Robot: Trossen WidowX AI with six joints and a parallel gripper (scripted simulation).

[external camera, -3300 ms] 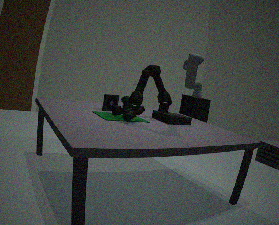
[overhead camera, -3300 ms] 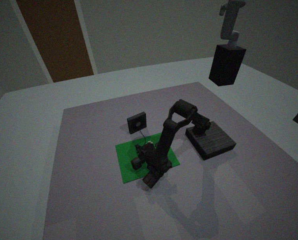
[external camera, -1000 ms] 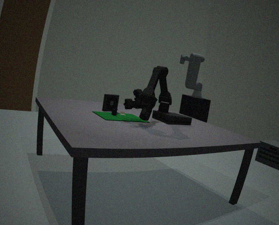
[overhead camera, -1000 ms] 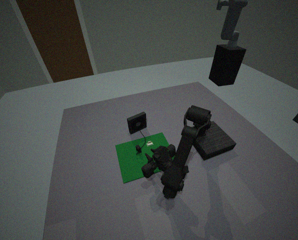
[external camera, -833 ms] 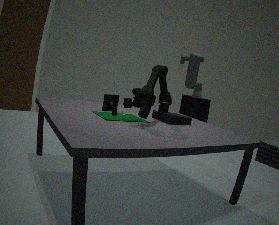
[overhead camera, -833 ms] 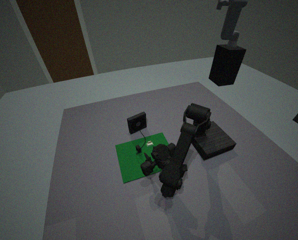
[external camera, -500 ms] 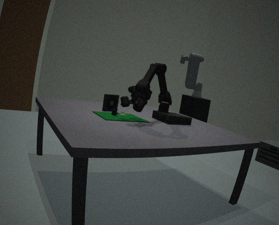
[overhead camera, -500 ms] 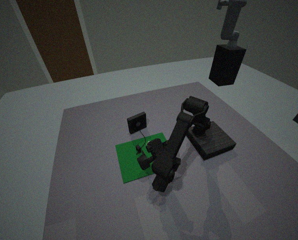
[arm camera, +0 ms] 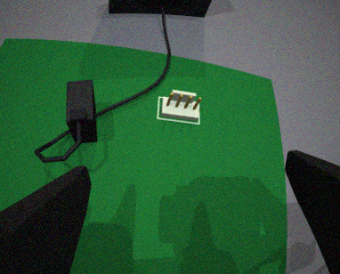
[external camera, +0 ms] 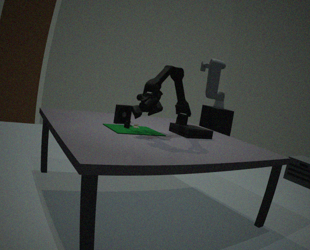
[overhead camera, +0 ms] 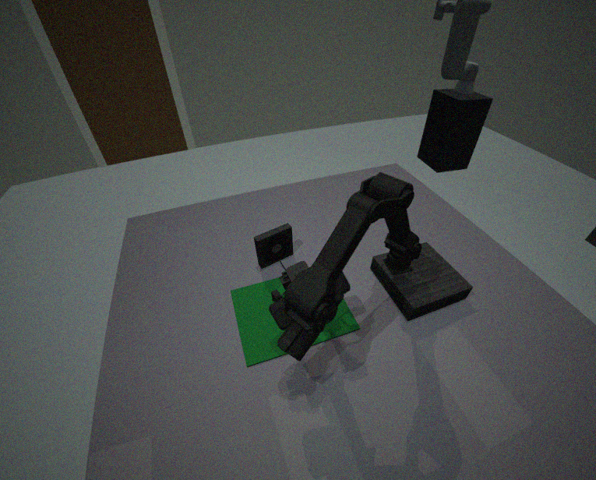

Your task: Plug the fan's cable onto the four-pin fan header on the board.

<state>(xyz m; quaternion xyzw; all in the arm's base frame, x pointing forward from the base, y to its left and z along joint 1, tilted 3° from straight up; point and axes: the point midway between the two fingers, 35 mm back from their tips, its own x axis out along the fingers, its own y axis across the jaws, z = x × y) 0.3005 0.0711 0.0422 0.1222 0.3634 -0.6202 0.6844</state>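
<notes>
Right now my gripper tip is 100 mm above the green board, 40 mm short of it and 10 mm to the left of it. From my gripper tip the other things lie so: white four-pin header 90 mm below, 80 mm to the right; then black fan 210 mm to the right, 40 mm ahead, 30 mm below.
</notes>
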